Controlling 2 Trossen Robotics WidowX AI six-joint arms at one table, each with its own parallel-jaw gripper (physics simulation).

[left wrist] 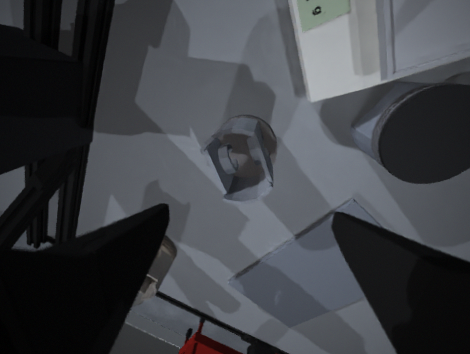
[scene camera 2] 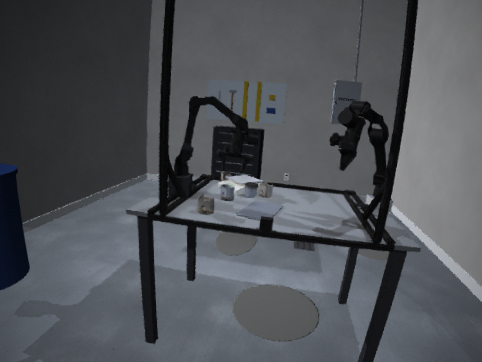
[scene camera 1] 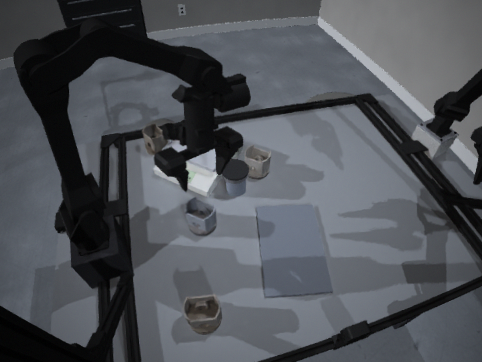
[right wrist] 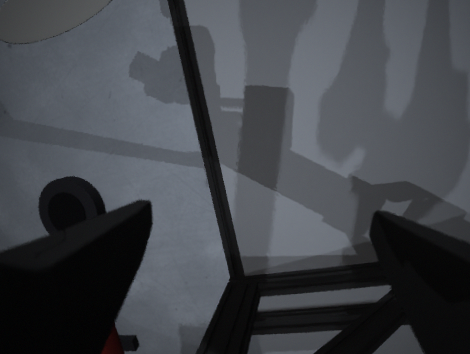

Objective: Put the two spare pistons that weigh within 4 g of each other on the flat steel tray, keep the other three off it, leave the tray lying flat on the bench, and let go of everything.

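Frame: origin at the left arm's base, x ahead, y left, z up, level; centimetres.
Seen in the pictures: left gripper, fingertip midpoint: (left wrist: 251, 215) (scene camera 2: 231, 172) (scene camera 1: 202, 182); right gripper, fingertip midpoint: (scene camera 2: 341, 170) (right wrist: 262, 218); left arm's base, origin of the base link: (scene camera 2: 180, 174) (scene camera 1: 92, 239); right arm's base, origin of the base link: (scene camera 1: 438, 129).
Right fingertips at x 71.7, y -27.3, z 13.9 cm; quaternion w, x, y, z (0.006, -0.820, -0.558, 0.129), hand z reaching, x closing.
Offsets run from my right fingertips to a thing's top centre. "spot": to the spot under its first point.
The flat steel tray {dx -29.8, dy +16.6, dz -24.5 cm} (scene camera 1: 294, 235) (scene camera 2: 260, 210) (left wrist: 305, 270) lies on the bench with no piston on it. A blue-grey piston {dx -47.7, dy +30.6, dz -18.3 cm} (scene camera 1: 201, 220) (scene camera 2: 227, 193) (left wrist: 250, 192) stands hollow end up, left of the tray. A dark-topped blue-grey piston {dx -35.7, dy +39.3, dz -18.3 cm} (scene camera 1: 235, 184) (scene camera 2: 251, 190) (left wrist: 430, 135) stands by the scale. Tan pistons stand near it {dx -27.7, dy +42.8, dz -18.3 cm} (scene camera 1: 257, 162) (scene camera 2: 265, 190), at the back left (scene camera 1: 154, 140) and at the front {spot: dx -54.6, dy +6.8, dz -20.9 cm} (scene camera 1: 202, 317) (scene camera 2: 205, 204). My left gripper (scene camera 1: 202, 179) (left wrist: 251, 215) is open and empty, raised above the bench. My right gripper (scene camera 2: 344, 161) (right wrist: 262, 218) is open and empty, high at the right.
A white scale {spot: dx -44.7, dy +41.5, dz -21.9 cm} (scene camera 1: 200, 181) (left wrist: 335, 65) with a green display stands at the back left, partly behind the left gripper in scene camera 1; its reading is not legible. The black frame (scene camera 1: 290, 107) (scene camera 2: 240, 234) borders the bench. The frame also shows below the right gripper (right wrist: 212, 165).
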